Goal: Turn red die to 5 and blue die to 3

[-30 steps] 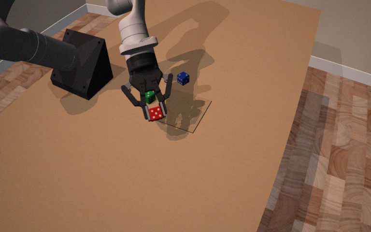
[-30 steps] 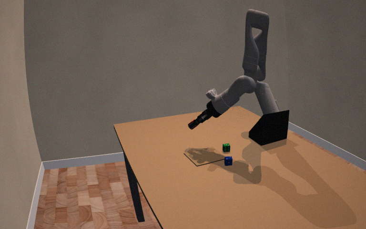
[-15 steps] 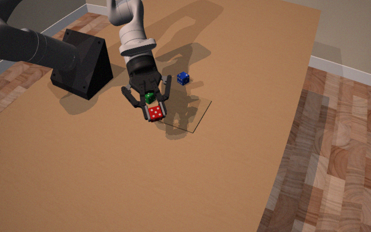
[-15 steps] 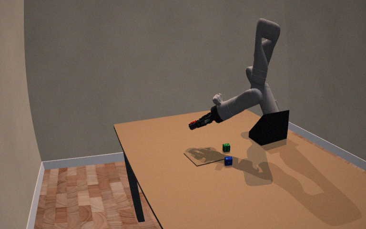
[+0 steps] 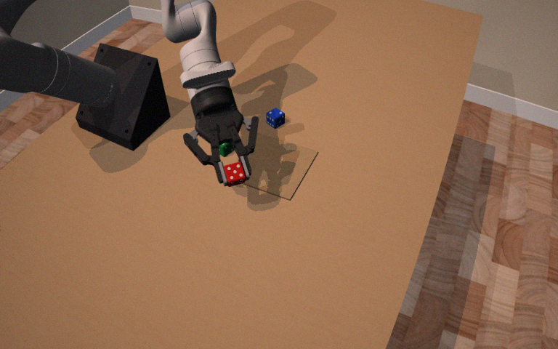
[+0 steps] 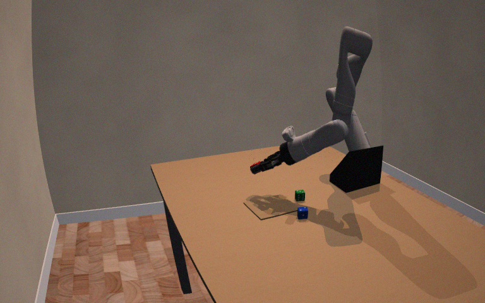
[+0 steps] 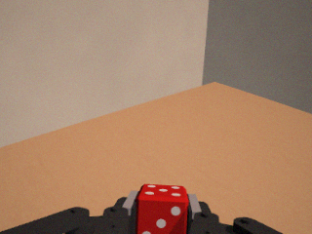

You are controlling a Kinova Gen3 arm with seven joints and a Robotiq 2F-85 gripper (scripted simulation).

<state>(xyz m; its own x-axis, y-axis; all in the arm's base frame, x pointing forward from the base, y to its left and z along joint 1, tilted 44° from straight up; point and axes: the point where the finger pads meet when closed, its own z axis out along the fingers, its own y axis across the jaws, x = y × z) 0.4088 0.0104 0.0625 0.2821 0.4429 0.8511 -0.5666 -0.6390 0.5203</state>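
Right now my hand is 1 cm past the thin tan mat, 12 cm to the right of it and 9 cm above it. Round my hand: blue die 8 cm behind, 23 cm to the left, 8 cm below; red die right at my hand; green die 12 cm behind, 10 cm to the left, 8 cm below.
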